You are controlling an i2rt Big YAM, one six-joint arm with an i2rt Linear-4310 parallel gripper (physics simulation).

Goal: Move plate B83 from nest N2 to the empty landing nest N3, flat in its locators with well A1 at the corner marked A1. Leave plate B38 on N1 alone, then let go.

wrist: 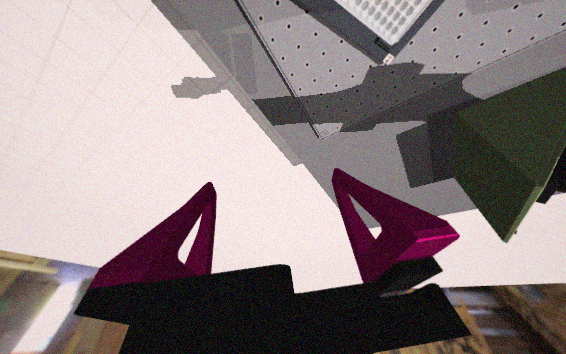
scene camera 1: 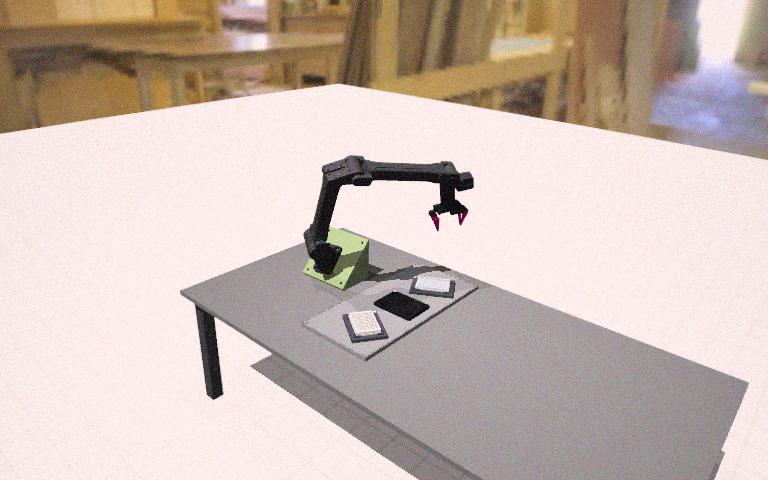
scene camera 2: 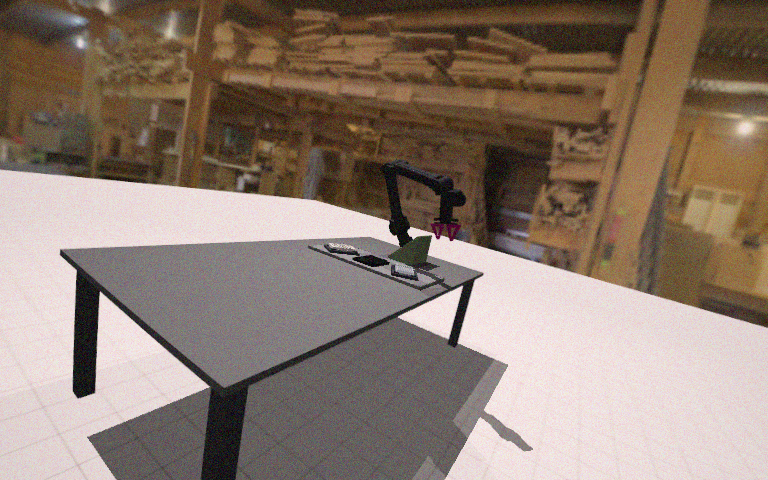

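Observation:
A cream plate (scene camera 1: 364, 323) (scene camera 2: 340, 247) sits in a dark nest at one end of the board. A bluish-white plate (scene camera 1: 434, 284) (scene camera 2: 403, 270) (wrist: 390, 15) sits in the nest at the other end. The black middle nest (scene camera 1: 402, 305) (scene camera 2: 370, 260) holds no plate. I cannot read which plate is B83 or B38, or the nest numbers. A small pale mark (wrist: 388, 59) shows at a corner of the bluish-white plate's nest. My gripper (scene camera 1: 449, 226) (scene camera 2: 445, 238) (wrist: 274, 180) is open and empty, high above the table and apart from both plates.
The perforated board (scene camera 1: 331, 322) (scene camera 2: 430, 283) (wrist: 310, 57) bears all three nests. The green arm mount (scene camera 1: 356, 260) (scene camera 2: 416, 251) (wrist: 500, 145) stands beside it. The grey table (scene camera 1: 509, 362) (scene camera 2: 226, 305) extends away from the board. The arm's shadow crosses the board in the wrist view.

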